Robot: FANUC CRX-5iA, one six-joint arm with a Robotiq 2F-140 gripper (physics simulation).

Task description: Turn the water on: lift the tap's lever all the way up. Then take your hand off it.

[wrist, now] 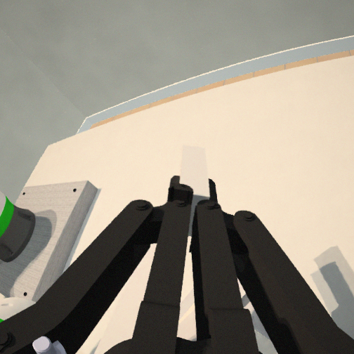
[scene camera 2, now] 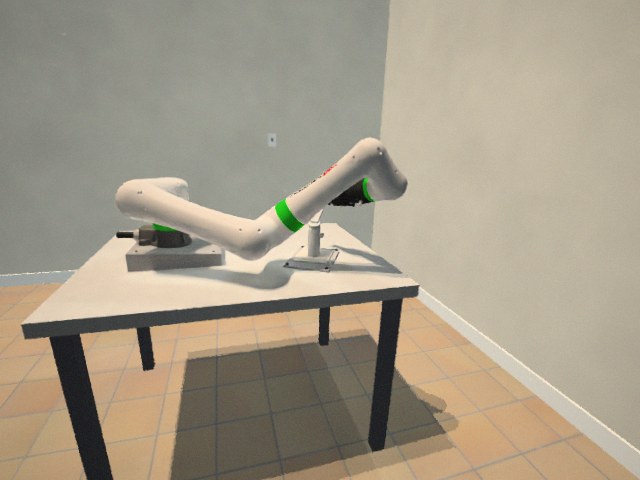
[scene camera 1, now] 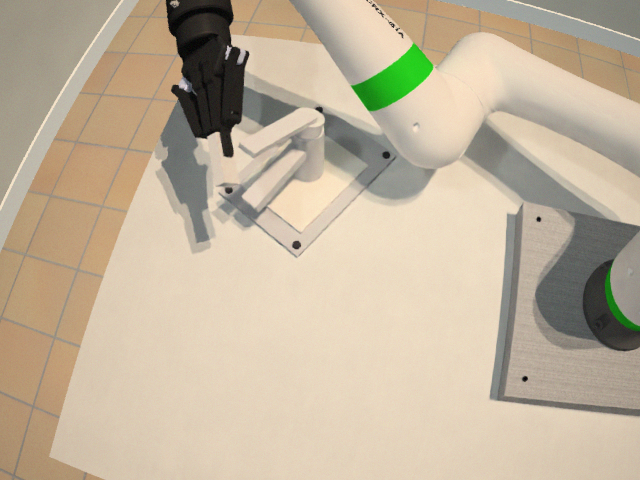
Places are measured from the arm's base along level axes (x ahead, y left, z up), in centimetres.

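Pixels of known places: gripper, fingertip midpoint: (scene camera 1: 227, 185); arm's base at its link origin: (scene camera 2: 171, 242) (scene camera 1: 621, 305).
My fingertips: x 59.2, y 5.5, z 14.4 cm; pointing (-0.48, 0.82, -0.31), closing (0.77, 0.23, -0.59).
Note:
Ahead of a thing's pixels: the offset from my fingertips to its top centre. "*": to the spot under its first point.
The pale tap {* dx -6.0, dy -14.0, dz -11.4 cm} (scene camera 1: 311, 157) (scene camera 2: 313, 240) stands upright on its square base plate (scene camera 1: 340, 203) (scene camera 2: 305, 266). Its flat lever {dx -2.6, dy -11.2, dz -0.3 cm} (scene camera 1: 279, 132) (scene camera 2: 317, 215) reaches left from the column top in scene camera 1, above the spout {dx -1.9, dy -9.7, dz -9.7 cm} (scene camera 1: 273, 181). In scene camera 2 the lever is tilted upward, partly hidden by the arm. My gripper (scene camera 1: 226, 173) (wrist: 191, 163) is shut and empty, its pale fingertips pressed together. In scene camera 1 they appear just left of the lever's free end; whether they touch it is unclear. In scene camera 2 the fingertips are hidden behind the arm.
The arm's white elbow (scene camera 1: 434, 129) (scene camera 2: 253, 242) hangs low over the table (scene camera 1: 310, 361) (scene camera 2: 222, 308), to the right of the tap in scene camera 1. The robot's grey mounting block (scene camera 1: 568, 382) (scene camera 2: 175, 261) (wrist: 75, 205) stands farther right there. Walls rise beyond the table.

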